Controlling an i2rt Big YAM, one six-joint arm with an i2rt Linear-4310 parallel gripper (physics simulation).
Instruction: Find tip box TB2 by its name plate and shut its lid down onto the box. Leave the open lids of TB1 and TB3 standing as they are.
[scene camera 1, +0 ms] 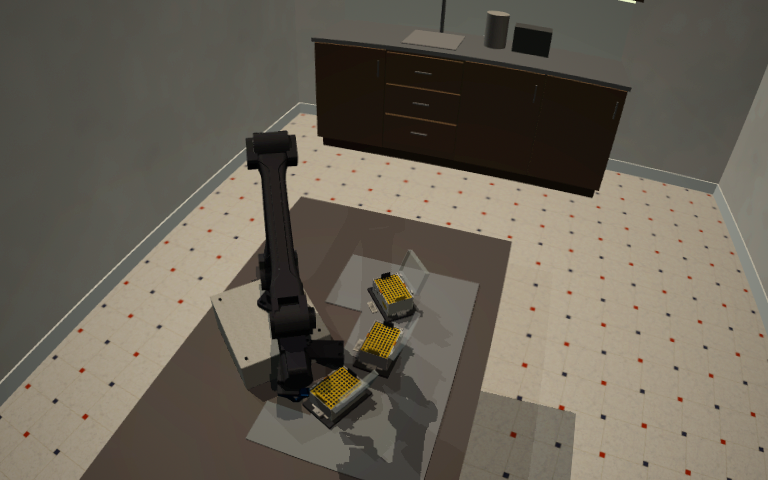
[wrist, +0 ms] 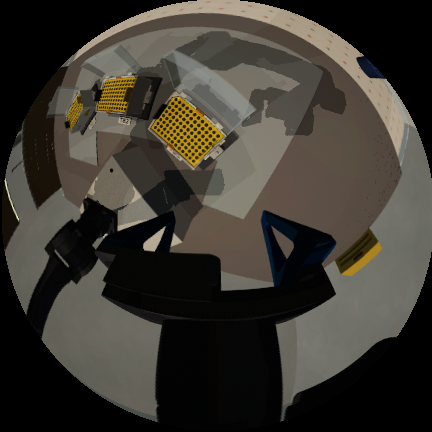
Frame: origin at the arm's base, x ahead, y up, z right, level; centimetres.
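Seen in the pictures: gripper, fingertip midpoint: (wrist: 217, 215); arm's base, link origin: (wrist: 100, 215).
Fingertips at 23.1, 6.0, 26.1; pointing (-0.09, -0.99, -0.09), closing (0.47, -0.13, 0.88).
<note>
Offsets run from my fingertips to a thing's middle, as dx, dy, dz. "pt": to the spot under its first point. Level surfaces: height alone.
Tip box TB2 @(+7.1, -11.3, -30.2) (scene camera 1: 381, 341) (wrist: 116, 95), a grey box with yellow perforated top, is the middle one of three. Its name plate @(pt +0.1, -17.5, -29.4) (wrist: 124, 121) reads TB2 in the wrist view. Its clear lid @(pt +15.4, -3.4, -30.7) (scene camera 1: 411, 328) (wrist: 112, 61) stands open on the side away from the arm's base. The near box @(+4.1, -11.3, -10.4) (scene camera 1: 336, 389) (wrist: 187, 131) has its lid @(pt +11.1, -6.9, -7.6) (wrist: 212, 90) open, as does the far box @(+1.2, -11.3, -50.6) (scene camera 1: 393, 289) (wrist: 75, 112) with its lid (scene camera 1: 414, 263). Their name plates are unreadable. My gripper (scene camera 1: 295, 395) (wrist: 217, 215) is open and empty, beside the near box in the scene view and away from TB2.
The boxes stand on a grey mat @(dy -17.7) (scene camera 1: 453, 316) over a brown surface @(dy -18.0) (scene camera 1: 481, 254). The near box and its raised lid are between my gripper and TB2. The arm's pale base block (scene camera 1: 243, 328) is left of the boxes. A dark cabinet (scene camera 1: 498, 118) stands at the back.
</note>
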